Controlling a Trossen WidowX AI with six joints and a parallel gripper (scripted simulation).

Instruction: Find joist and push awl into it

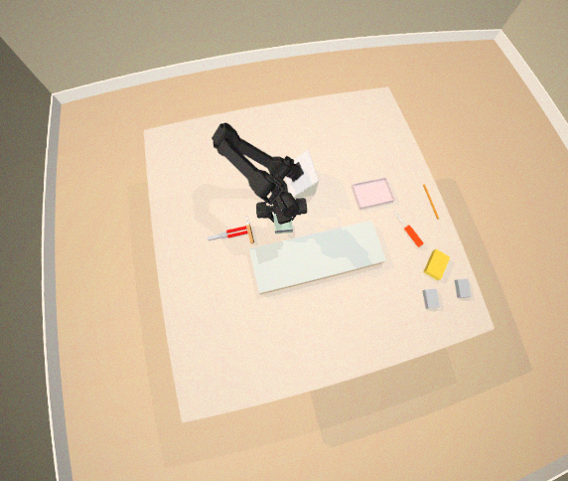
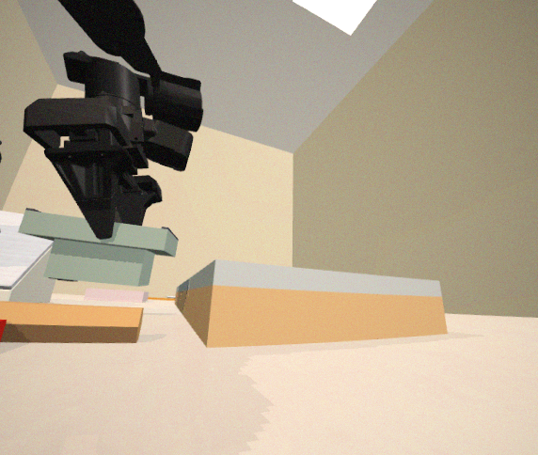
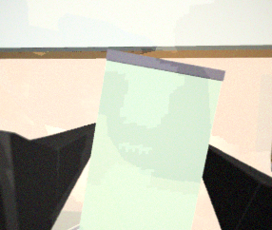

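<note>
Now: the stud finder 2 cm below my gripper tip, 2 cm behind it and 1 cm to the left of it. From my gripper tip the other things lie so: yellow block: 56 cm to the left, 36 cm ahead, 5 cm below; then pink tray: 43 cm to the left, 6 cm below, 2 cm behind; then thin orange stick: 69 cm to the left, 9 cm ahead, 7 cm below.
</note>
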